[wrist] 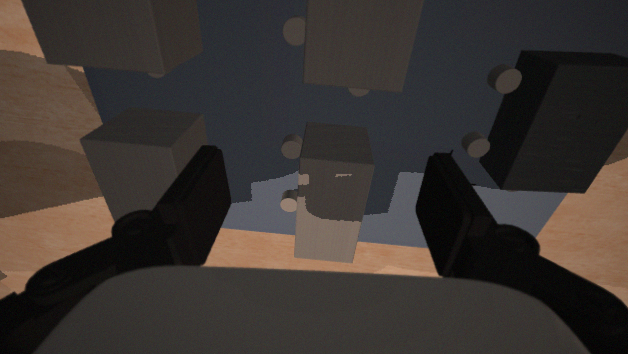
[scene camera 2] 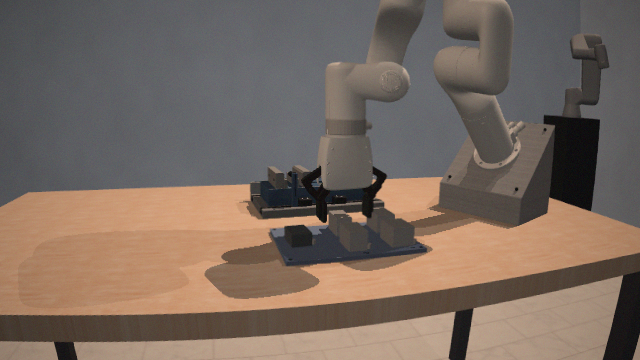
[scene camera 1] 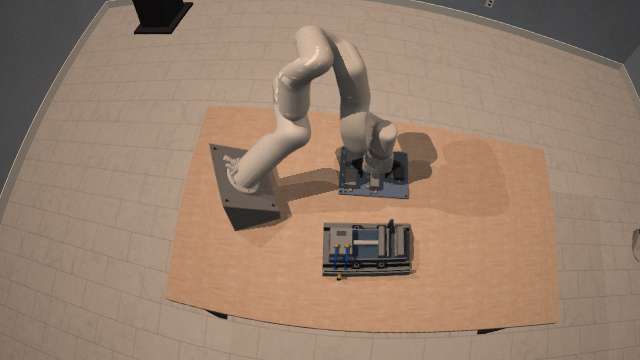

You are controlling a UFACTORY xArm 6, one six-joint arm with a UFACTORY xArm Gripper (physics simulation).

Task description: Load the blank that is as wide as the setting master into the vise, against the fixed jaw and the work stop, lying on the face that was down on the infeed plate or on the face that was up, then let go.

same spot on infeed plate: [wrist: 247, 82] = [scene camera 1: 363, 171]
